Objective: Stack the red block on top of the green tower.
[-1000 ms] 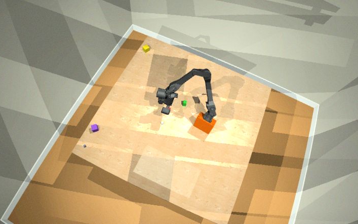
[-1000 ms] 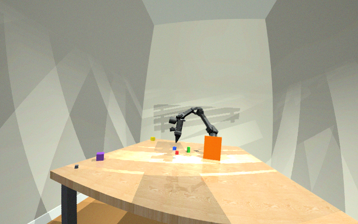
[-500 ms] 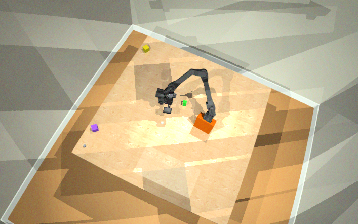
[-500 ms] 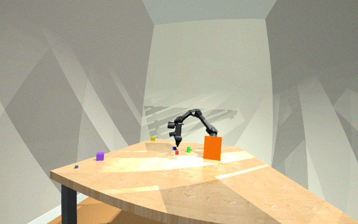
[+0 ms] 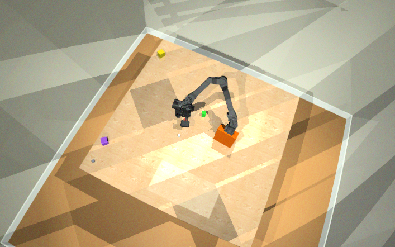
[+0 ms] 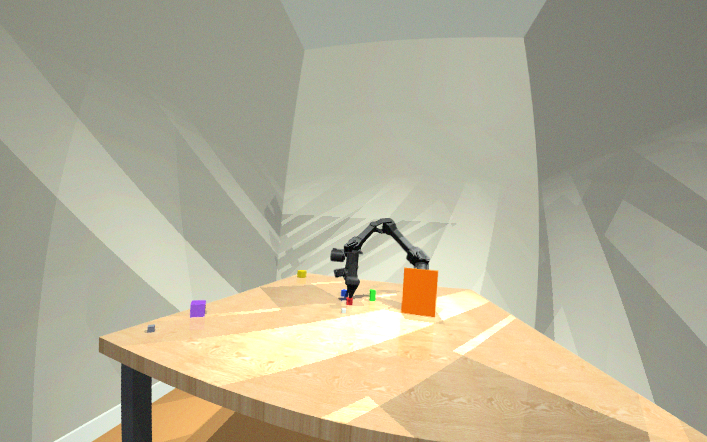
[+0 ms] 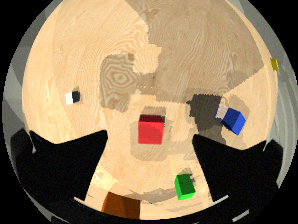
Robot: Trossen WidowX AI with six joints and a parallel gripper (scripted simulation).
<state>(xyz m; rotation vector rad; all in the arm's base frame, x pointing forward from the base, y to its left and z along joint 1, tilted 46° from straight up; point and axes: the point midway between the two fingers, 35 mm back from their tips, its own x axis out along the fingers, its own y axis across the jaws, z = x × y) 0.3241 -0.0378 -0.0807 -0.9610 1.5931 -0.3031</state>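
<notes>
Right now the red block is 30 mm below my gripper tip. The rest, counted from my gripper tip: blue block: 120 mm to the right, 70 mm ahead, 20 mm below; then purple block: 460 mm to the left, 400 mm ahead, 20 mm below; then small white block: 120 mm to the left, 30 mm below, 20 mm behind.
</notes>
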